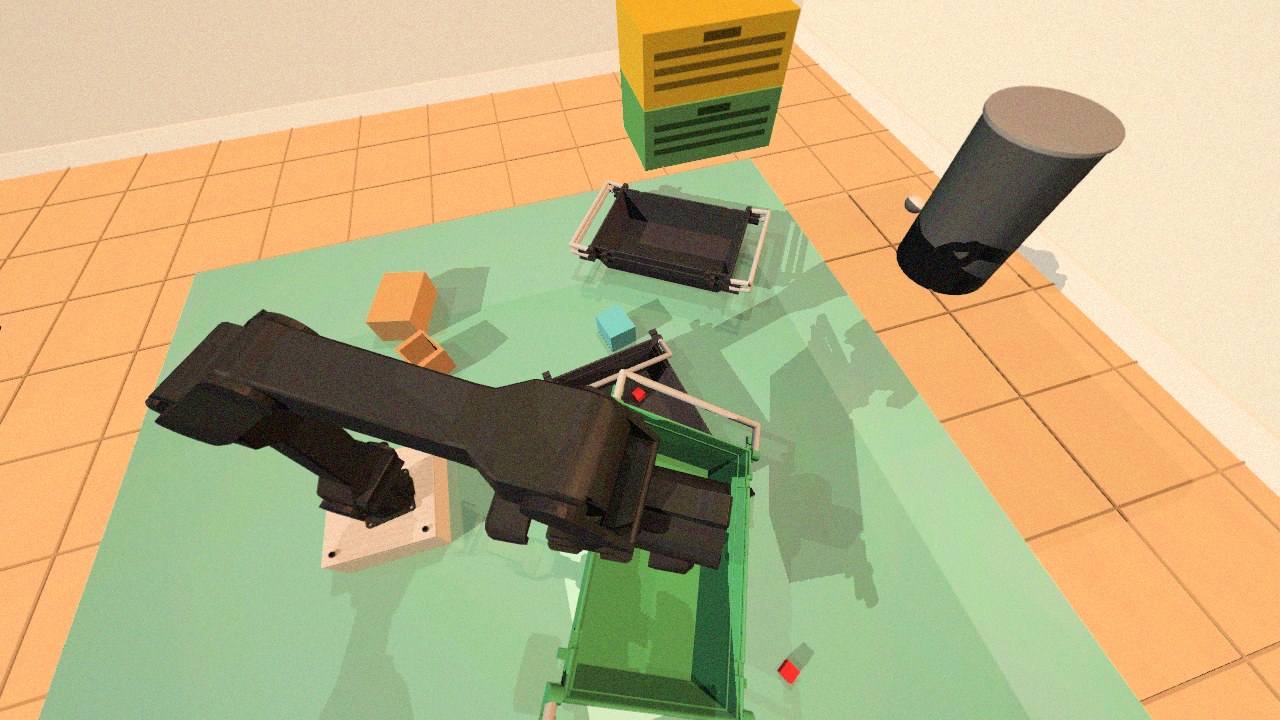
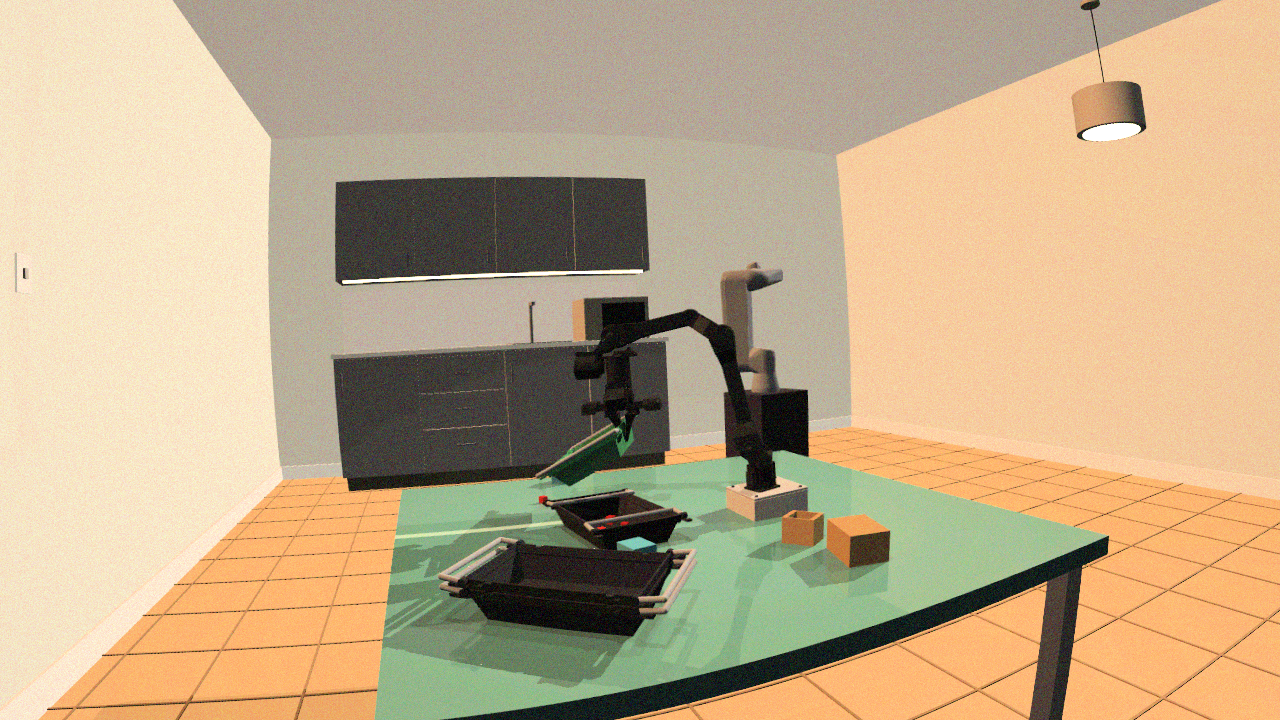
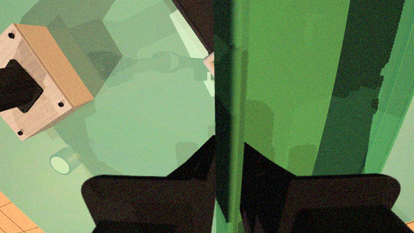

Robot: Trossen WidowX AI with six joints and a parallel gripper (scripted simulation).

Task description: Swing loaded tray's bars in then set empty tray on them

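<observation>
Right now my gripper tip is 70 mm short of the green tray, 50 mm to the left of it and 10 mm above it.
</observation>
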